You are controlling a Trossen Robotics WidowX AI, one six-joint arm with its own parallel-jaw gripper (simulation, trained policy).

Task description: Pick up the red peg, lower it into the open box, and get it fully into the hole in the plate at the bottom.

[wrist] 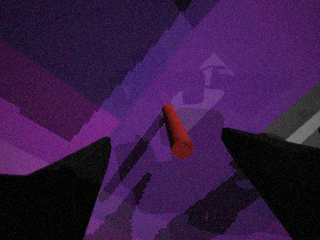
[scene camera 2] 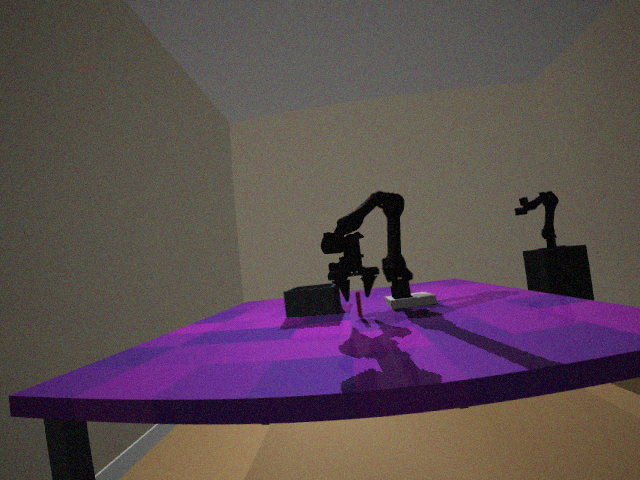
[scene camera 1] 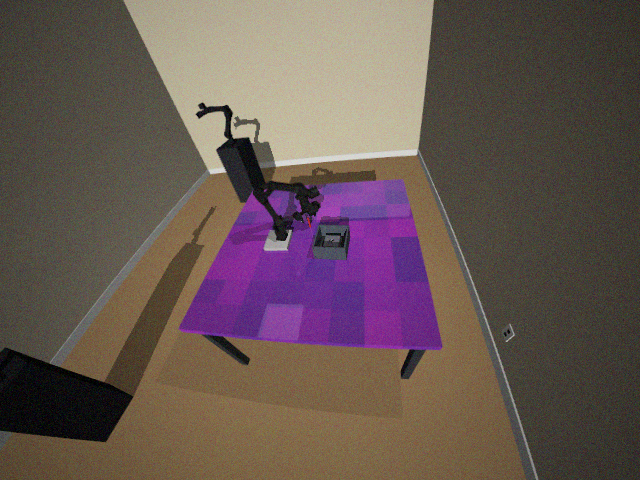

Labels:
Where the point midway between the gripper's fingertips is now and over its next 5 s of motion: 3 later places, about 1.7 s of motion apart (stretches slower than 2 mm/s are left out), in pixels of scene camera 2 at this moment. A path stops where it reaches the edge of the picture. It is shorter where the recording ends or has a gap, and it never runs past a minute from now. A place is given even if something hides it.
The gripper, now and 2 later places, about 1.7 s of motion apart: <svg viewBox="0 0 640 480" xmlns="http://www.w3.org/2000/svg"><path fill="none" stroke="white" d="M357 299L341 284L312 290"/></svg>

